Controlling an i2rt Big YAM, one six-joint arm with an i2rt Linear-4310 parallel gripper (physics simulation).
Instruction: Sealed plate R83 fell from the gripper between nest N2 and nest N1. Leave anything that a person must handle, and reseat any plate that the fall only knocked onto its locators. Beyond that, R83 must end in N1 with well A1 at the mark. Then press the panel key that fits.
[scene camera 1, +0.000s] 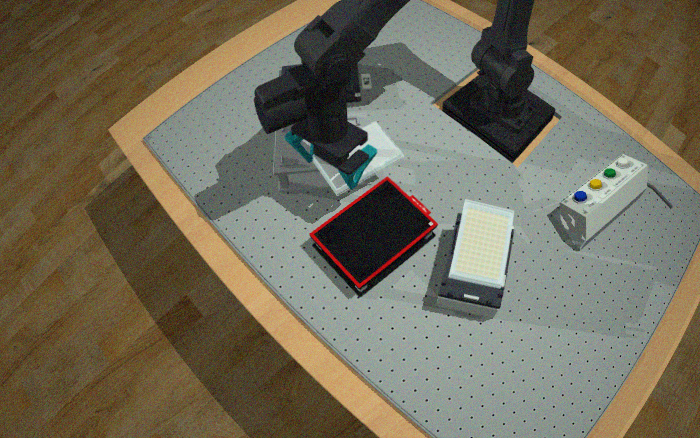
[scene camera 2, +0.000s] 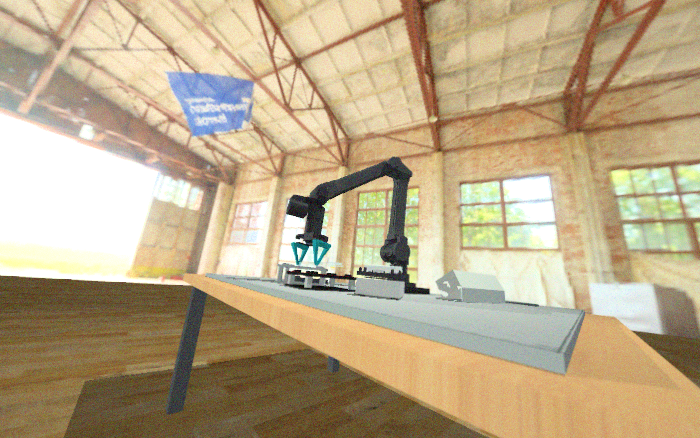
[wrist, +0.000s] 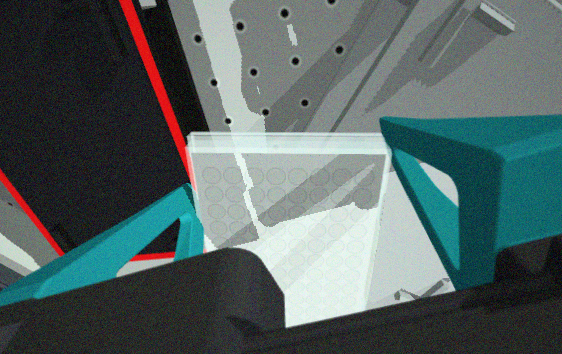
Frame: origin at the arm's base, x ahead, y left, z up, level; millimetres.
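Where they show: gripper, fingertip midpoint: (scene camera 1: 332, 173) (scene camera 2: 306, 265) (wrist: 283, 164); arm's base, origin of the base link: (scene camera 1: 502, 109).
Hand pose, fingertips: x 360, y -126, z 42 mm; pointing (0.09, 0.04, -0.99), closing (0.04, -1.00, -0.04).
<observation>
Things, the pixels of their top centre, and the offset from my fingertips. "*": a spot on its surface instead. Level surfaces: height alone.
- clear sealed plate, middle of its top: (wrist: 287, 276) (scene camera 1: 357, 151) (scene camera 2: 321, 260) dx -48, dy +13, dz +21 mm
- black rectangular surface with a red border, its level: dz -23 mm
- plate with cream wells, middle of its top: (scene camera 1: 484, 239) (scene camera 2: 384, 263) dx -52, dy +265, dz +18 mm
- dark nest, surface spot: (scene camera 1: 470, 298) * dx +30, dy +302, dz -3 mm
- key panel, middle of its top: (scene camera 1: 613, 182) (scene camera 2: 470, 272) dx -316, dy +405, dz +21 mm
- small grey-white fixture, surface spot: (scene camera 1: 365, 81) * dx -245, dy -142, dz -61 mm
- cable, surface spot: (scene camera 1: 660, 195) * dx -446, dy +522, dz -58 mm
- perforated table top, its level: dz -63 mm
My gripper (scene camera 1: 331, 173) (scene camera 2: 308, 264) (wrist: 283, 164) is shut on a clear sealed plate (scene camera 1: 382, 143) (wrist: 300, 200), held level across its width with round wells showing. It is above a pale grey stand (scene camera 1: 290, 173), beside a black rectangular surface with a red border (scene camera 1: 371, 232) (wrist: 75, 100). A plate with cream wells (scene camera 1: 482, 242) lies on a dark nest (scene camera 1: 470, 298), whose front end shows beyond the plate. The key panel (scene camera 1: 614, 209) (scene camera 2: 480, 287) has blue (scene camera 1: 580, 196), yellow (scene camera 1: 595, 183), green (scene camera 1: 609, 173) and white (scene camera 1: 623, 162) keys. Nest labels and the A1 mark are unreadable.
The arm's black base (scene camera 1: 500, 121) stands at the back. A small grey-white fixture (scene camera 1: 365, 81) is partly hidden behind the arm. A cable (scene camera 1: 660, 195) runs from the panel. The perforated table top (scene camera 1: 412, 361) has a wooden edge (scene camera 1: 268, 309).
</observation>
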